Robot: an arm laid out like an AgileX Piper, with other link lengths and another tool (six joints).
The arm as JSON. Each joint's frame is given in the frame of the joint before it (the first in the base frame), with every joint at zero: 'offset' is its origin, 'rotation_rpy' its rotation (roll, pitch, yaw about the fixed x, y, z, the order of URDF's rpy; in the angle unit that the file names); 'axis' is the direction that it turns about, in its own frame. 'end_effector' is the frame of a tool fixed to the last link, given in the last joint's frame.
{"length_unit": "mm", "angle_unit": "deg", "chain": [
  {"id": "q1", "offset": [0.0, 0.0, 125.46], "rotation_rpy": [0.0, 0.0, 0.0], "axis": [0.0, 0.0, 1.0]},
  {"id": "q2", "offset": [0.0, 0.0, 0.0], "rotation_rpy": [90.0, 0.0, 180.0], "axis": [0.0, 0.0, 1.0]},
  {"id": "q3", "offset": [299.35, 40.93, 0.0], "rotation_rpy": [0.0, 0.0, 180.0], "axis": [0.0, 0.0, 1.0]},
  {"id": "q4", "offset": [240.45, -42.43, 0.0], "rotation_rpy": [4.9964, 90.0, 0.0], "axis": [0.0, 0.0, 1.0]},
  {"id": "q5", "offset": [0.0, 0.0, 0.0], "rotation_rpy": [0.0, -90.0, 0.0], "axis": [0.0, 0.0, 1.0]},
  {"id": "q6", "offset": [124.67, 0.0, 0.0], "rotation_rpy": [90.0, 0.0, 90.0], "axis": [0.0, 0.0, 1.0]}
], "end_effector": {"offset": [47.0, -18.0, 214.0], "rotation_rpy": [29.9, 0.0, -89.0]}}
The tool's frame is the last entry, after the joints.
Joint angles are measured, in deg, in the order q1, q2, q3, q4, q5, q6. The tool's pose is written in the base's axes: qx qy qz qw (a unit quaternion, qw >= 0); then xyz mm. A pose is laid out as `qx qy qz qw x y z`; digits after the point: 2 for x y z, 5 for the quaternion.
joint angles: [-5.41, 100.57, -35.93, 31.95, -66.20, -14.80]
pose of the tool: -0.21316 0.43191 -0.77153 0.41564 506.48 -228.98 180.88
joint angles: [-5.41, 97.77, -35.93, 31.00, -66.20, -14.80]
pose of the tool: -0.20045 0.41519 -0.77631 0.42985 505.99 -225.02 208.12
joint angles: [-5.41, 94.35, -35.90, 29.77, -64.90, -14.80]
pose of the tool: -0.19164 0.40170 -0.77619 0.44659 504.84 -217.77 233.88
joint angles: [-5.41, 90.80, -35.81, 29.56, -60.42, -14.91]
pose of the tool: -0.19318 0.41089 -0.76411 0.45825 502.27 -209.31 240.48
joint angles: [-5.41, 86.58, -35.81, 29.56, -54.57, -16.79]
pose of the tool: -0.20776 0.41819 -0.75207 0.46512 497.65 -199.36 246.20
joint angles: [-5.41, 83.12, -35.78, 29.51, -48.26, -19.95]
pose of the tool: -0.23909 0.42458 -0.73880 0.46556 493.37 -188.04 242.76
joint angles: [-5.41, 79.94, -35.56, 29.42, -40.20, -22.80]
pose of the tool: -0.28128 0.44008 -0.71362 0.46685 488.30 -170.85 225.75
